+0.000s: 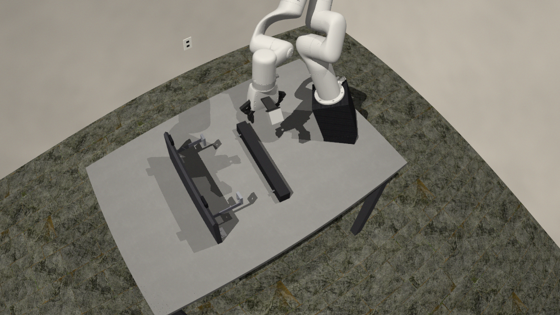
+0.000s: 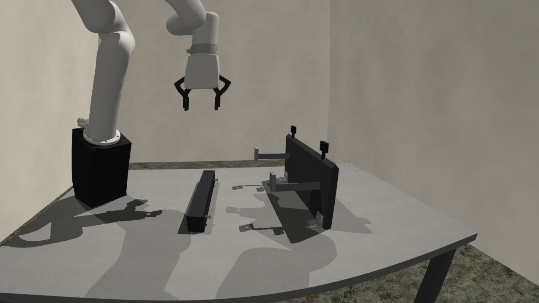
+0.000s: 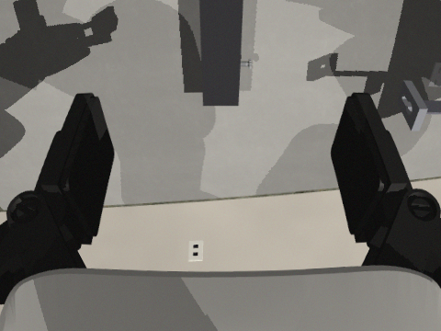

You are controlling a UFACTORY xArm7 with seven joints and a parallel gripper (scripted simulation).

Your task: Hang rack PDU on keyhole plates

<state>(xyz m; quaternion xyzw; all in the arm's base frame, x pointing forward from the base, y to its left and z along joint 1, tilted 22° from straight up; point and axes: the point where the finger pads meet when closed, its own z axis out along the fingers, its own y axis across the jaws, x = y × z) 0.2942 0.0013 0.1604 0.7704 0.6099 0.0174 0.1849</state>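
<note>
Right now my hand is 20 mm short of the rack PDU and 270 mm above it. Also, from my hand: upright panel (320 mm ahead, 50 mm to the right, 210 mm below).
</note>
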